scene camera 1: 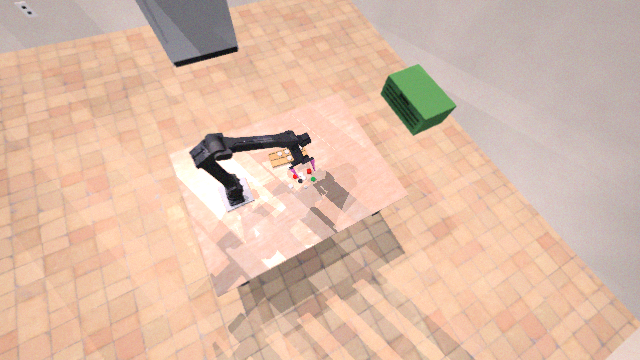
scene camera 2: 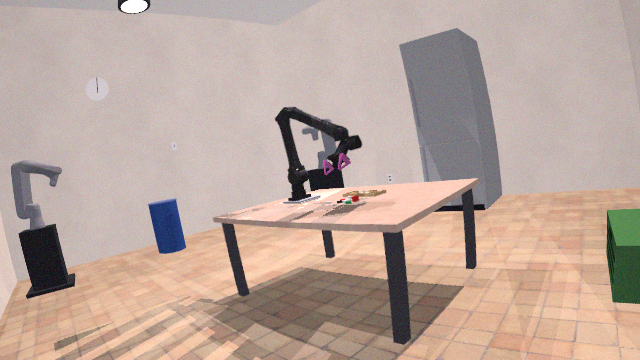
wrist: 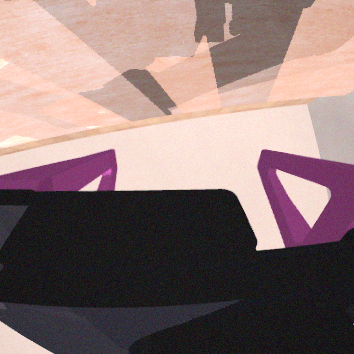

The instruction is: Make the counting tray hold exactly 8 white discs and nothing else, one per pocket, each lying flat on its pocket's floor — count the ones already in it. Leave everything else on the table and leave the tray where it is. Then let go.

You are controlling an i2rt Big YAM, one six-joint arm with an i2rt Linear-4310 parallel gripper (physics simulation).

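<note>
The wooden counting tray [scene camera 1: 274, 162] [scene camera 2: 365, 193] lies on the table; white discs [scene camera 1: 279, 154] [scene camera 1: 287, 151] [scene camera 1: 289, 158] show in its pockets, and the arm hides its right part in scene camera 1. In front of it lie loose white discs [scene camera 1: 290, 186] [scene camera 1: 306, 187] [scene camera 1: 302, 177], a red disc [scene camera 1: 295, 176], a black disc [scene camera 1: 300, 181], a green disc [scene camera 1: 313, 179] [scene camera 2: 348, 202] and a red block [scene camera 1: 309, 171] [scene camera 2: 355, 198]. My gripper [scene camera 1: 304, 173] [scene camera 2: 333, 170] [wrist: 190, 157] is open and empty, raised above the table. Tray and discs do not show in the wrist view.
The arm's base plate [scene camera 1: 245, 201] stands on the table [scene camera 1: 360, 175] [scene camera 2: 425, 200] [wrist: 75, 30]. The table's edge crosses the wrist view. A green cabinet [scene camera 1: 422, 95] and a grey fridge [scene camera 1: 195, 30] [scene camera 2: 445, 110] stand off the table.
</note>
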